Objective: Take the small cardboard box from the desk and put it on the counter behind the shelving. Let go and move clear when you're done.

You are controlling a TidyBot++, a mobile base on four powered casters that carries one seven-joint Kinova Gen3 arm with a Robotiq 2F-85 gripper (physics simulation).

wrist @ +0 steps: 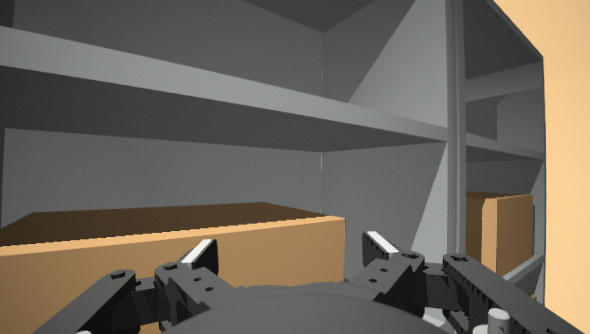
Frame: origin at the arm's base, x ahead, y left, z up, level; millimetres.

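Seen in the pictures: gripper, fingertip midpoint: (290,252).
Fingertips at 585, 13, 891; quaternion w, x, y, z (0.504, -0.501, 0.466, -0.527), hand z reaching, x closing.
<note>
A point is followed by its place in that frame, as x, y, z.
My gripper (290,252) @(585, 13, 891) is open, with its two fingertips wide apart at the bottom of the wrist view and no object held between them. Grey shelving (225,80) @(733, 91, 1044) fills most of the view in front of the gripper. The small cardboard box on the desk, the desk and the counter cannot be made out in this view.
A large cardboard box (280,250) @(801, 26, 829) sits on a lower shelf at the left, behind the left finger. Another cardboard box (515,232) @(1378, -836, 731) sits in the right bay, past an upright post (456,125) @(1072, -403, 1066). A tan wall (570,150) @(1514, -1223, 1061) shows at the far right.
</note>
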